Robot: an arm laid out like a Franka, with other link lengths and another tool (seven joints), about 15 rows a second.
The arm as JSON. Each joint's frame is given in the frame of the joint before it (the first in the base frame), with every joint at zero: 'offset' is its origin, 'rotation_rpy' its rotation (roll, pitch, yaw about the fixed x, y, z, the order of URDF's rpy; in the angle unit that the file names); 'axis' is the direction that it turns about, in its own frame. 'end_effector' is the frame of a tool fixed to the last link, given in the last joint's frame.
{
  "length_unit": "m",
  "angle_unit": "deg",
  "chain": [
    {
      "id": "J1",
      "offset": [
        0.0,
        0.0,
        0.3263
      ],
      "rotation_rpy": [
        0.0,
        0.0,
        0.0
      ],
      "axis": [
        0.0,
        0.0,
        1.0
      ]
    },
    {
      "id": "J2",
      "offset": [
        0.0,
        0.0,
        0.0
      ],
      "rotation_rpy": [
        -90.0,
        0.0,
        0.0
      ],
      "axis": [
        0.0,
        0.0,
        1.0
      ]
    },
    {
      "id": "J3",
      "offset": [
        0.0,
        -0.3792,
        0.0
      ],
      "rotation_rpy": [
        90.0,
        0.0,
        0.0
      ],
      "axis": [
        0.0,
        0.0,
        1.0
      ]
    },
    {
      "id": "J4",
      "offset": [
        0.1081,
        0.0,
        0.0
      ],
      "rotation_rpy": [
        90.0,
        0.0,
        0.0
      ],
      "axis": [
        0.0,
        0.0,
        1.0
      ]
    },
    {
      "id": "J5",
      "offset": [
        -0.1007,
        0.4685,
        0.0
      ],
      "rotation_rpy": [
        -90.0,
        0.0,
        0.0
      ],
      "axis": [
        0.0,
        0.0,
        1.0
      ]
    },
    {
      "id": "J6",
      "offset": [
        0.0,
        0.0,
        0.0
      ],
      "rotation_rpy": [
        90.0,
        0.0,
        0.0
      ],
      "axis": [
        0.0,
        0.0,
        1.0
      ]
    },
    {
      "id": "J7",
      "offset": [
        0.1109,
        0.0,
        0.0
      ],
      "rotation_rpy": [
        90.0,
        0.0,
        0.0
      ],
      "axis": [
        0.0,
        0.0,
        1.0
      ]
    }
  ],
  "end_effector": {
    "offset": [
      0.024,
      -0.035,
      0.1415
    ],
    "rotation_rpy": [
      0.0,
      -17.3,
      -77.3
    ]
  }
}
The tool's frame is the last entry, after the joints.
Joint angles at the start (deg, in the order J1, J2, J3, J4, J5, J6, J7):
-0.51, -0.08, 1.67, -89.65, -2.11, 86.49, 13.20
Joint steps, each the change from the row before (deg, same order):
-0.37, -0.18, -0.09, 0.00, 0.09, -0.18, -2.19
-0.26, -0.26, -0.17, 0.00, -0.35, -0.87, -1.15
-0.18, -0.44, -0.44, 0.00, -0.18, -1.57, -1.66
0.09, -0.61, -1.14, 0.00, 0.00, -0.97, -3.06
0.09, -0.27, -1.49, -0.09, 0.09, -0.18, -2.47
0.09, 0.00, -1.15, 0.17, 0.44, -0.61, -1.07
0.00, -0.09, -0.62, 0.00, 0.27, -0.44, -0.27
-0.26, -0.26, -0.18, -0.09, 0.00, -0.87, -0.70
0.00, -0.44, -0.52, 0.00, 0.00, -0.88, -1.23
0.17, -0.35, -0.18, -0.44, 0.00, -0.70, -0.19
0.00, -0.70, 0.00, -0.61, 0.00, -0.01, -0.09
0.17, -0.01, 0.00, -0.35, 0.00, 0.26, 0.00
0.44, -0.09, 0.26, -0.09, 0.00, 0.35, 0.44
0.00, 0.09, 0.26, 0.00, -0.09, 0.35, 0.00
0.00, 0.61, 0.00, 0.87, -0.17, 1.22, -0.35
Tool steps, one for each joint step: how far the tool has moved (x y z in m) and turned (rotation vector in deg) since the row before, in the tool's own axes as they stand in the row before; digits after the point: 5 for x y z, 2 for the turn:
-0.00523, -0.00041, -0.00001, -0.46, 0.09, -1.67
-0.00679, -0.00163, 0.00146, 0.22, -0.55, -0.79
-0.00953, -0.00409, 0.00192, 0.68, -0.55, -1.27
-0.01424, -0.00329, 0.00008, -0.19, -0.03, -2.03
-0.01553, 0.00174, 0.00372, -0.19, 0.24, -1.08
-0.01077, 0.00128, 0.00328, 0.56, 0.43, -0.25
-0.00652, 0.00009, 0.00213, 0.52, 0.25, 0.16
-0.00562, -0.00284, 0.00195, 0.60, -0.10, -0.46
-0.00766, -0.00437, -0.00034, 0.24, 0.01, -0.82
-0.00036, -0.00404, 0.00251, 0.69, -0.13, -0.41
-0.00165, -0.00477, -0.00082, -0.09, 0.07, -0.07
0.00289, 0.00029, 0.00200, 0.01, -0.04, -0.19
0.00714, -0.00156, -0.00330, -0.44, -0.03, -0.13
0.00304, 0.00074, -0.00082, -0.35, -0.09, -0.14
-0.00028, 0.00665, -0.00520, -1.52, 0.11, 0.15

